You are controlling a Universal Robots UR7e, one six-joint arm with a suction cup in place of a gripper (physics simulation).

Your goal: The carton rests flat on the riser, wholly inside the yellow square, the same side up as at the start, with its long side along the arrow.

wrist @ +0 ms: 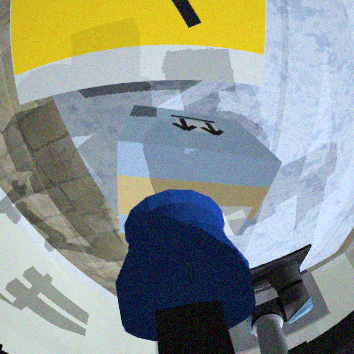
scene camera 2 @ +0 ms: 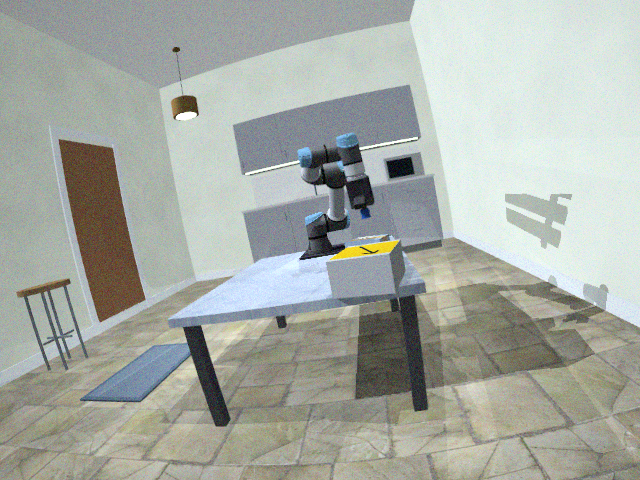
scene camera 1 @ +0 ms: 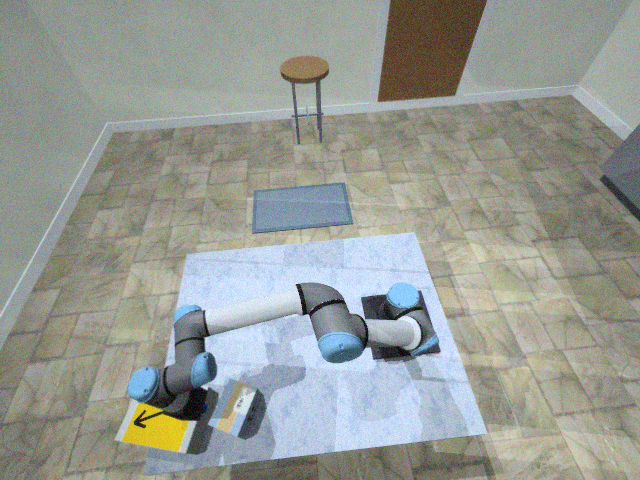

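The carton (scene camera 1: 231, 411) (scene camera 2: 381, 238) (wrist: 190, 167) is grey-blue with a tan band and a pale label on top. It rests on the table beside the riser, apart from it. Two black arrows show on one side in the wrist view. The white riser (scene camera 1: 188, 443) (scene camera 2: 361, 277) (wrist: 45, 82) has a yellow square (scene camera 1: 161, 431) (scene camera 2: 356, 251) (wrist: 100, 25) with a black arrow on top. My blue suction cup (scene camera 1: 205, 407) (scene camera 2: 365, 213) (wrist: 174, 207) hangs in the air above carton height, apart from it, holding nothing. It hides part of the carton in the wrist view.
The riser stands at a corner of the pale blue table (scene camera 1: 372, 403) (scene camera 2: 248, 294). The arm's dark base (scene camera 1: 379, 351) (scene camera 2: 320, 250) stands at the table's other end. A stool (scene camera 1: 304, 67) (scene camera 2: 43, 287) and a blue mat (scene camera 1: 302, 206) (scene camera 2: 136, 372) are on the floor.
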